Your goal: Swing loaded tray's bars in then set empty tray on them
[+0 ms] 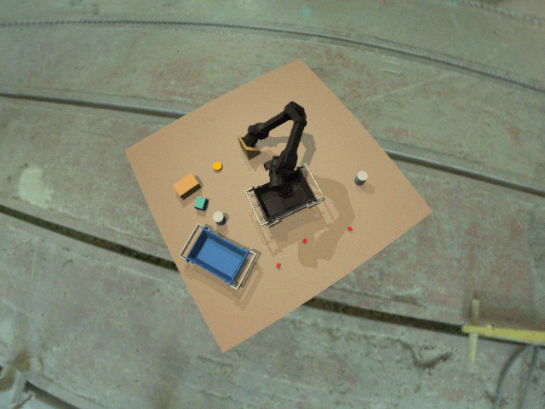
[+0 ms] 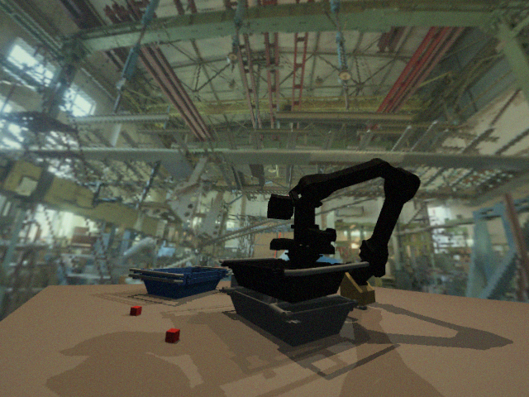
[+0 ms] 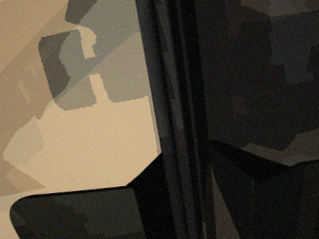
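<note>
Now: the black tray 70 mm ahead of my gripper tip, 30 mm above it and 10 mm to the right of it. Also, from my gripper tip: teal cube 390 mm to the right, 140 mm behind, 60 mm below; then orange box 420 mm to the right, 260 mm behind, 50 mm below; then yellow disc 290 mm behind, 220 mm to the right, 70 mm below.
</note>
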